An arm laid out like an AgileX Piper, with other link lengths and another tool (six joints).
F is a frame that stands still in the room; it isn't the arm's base.
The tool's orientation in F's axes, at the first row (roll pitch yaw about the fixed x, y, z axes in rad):
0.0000 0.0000 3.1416
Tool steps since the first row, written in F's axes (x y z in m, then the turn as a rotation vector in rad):
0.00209 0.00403 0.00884 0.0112 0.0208 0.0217
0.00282 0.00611 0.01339 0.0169 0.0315 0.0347
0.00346 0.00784 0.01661 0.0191 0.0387 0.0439
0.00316 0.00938 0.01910 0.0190 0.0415 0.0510
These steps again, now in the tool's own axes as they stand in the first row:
-0.00209 -0.00403 0.00884 -0.0112 -0.0208 0.0217
-0.00282 -0.00611 0.01339 -0.0169 -0.0315 0.0347
-0.00346 -0.00784 0.01661 -0.0191 -0.0387 0.0439
-0.00316 -0.00938 0.01910 -0.0190 -0.0415 0.0510

